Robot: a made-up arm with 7 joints. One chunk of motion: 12 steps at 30 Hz.
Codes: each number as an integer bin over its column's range. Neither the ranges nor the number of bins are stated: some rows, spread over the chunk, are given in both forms.
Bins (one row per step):
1: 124 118 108 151 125 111
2: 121 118 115 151 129 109
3: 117 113 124 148 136 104
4: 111 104 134 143 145 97
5: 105 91 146 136 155 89
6: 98 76 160 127 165 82
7: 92 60 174 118 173 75
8: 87 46 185 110 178 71
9: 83 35 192 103 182 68
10: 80 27 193 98 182 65
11: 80 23 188 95 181 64
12: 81 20 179 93 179 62
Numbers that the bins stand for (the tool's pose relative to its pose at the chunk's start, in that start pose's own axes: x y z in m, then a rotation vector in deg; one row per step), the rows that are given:
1: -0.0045 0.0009 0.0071 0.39 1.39 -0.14
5: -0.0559 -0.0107 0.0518 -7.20 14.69 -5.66
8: -0.1046 -0.0302 0.0976 -20.35 24.88 -10.18
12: -0.1208 -0.0414 0.0906 -28.95 25.32 -12.44
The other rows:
2: -0.0126 0.0009 0.0153 0.39 3.16 -0.64
3: -0.0234 -0.0013 0.0259 -1.13 6.27 -1.90
4: -0.0396 -0.0051 0.0376 -3.66 10.25 -3.65
6: -0.0748 -0.0172 0.0682 -11.75 19.12 -7.42
7: -0.0911 -0.0241 0.0847 -16.31 22.66 -9.18
9: -0.1154 -0.0349 0.1059 -23.89 26.65 -10.93
10: -0.1235 -0.0384 0.1071 -26.42 26.65 -11.69
11: -0.1235 -0.0401 0.1012 -27.94 26.21 -11.94

